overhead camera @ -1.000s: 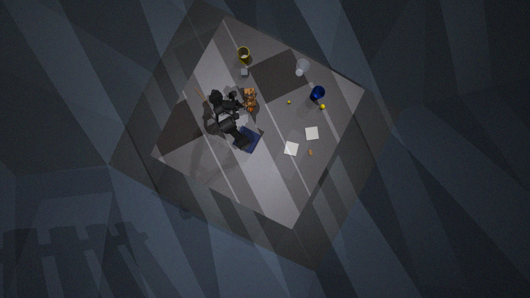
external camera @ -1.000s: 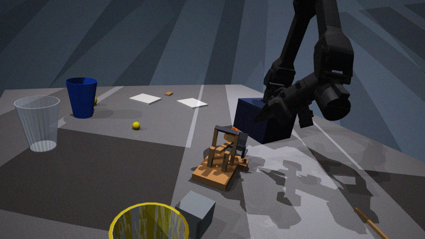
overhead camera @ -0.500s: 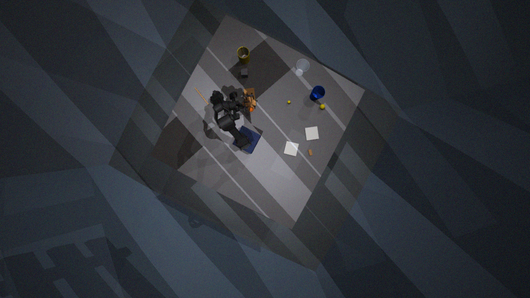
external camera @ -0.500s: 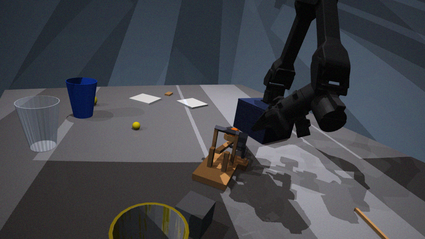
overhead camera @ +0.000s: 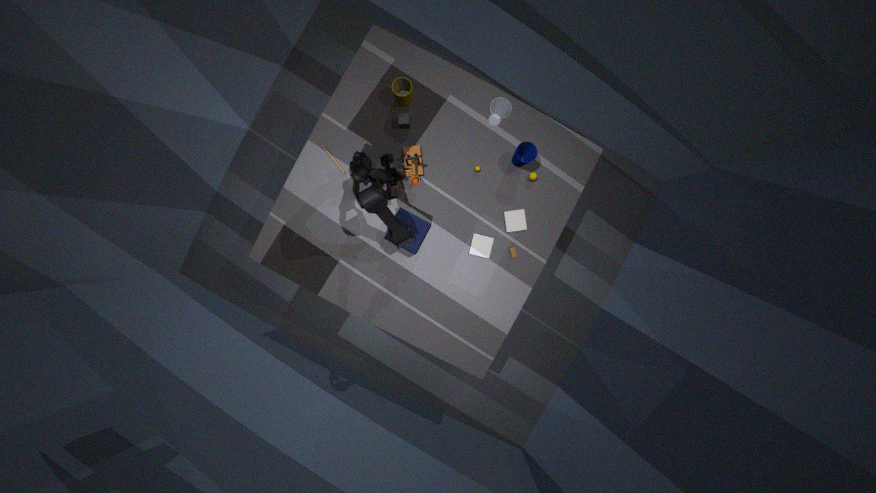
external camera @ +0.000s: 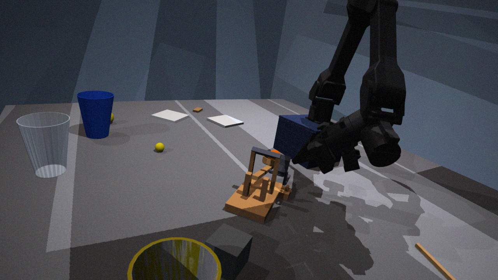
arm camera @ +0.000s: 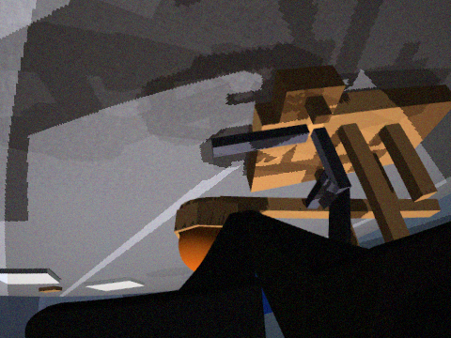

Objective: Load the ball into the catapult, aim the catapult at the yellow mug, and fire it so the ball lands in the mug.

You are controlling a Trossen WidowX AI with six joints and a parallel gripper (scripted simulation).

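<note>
The orange ball lies 2 cm ahead of my gripper tip, 4 cm to the right of it and 1 cm below it. Round my gripper tip: grey cube: 22 cm ahead, 18 cm to the left, 4 cm below; then wooden catapult: 6 cm ahead, 1 cm to the left, 2 cm below; then wooden stick: 13 cm behind, 34 cm to the left, 6 cm below.
</note>
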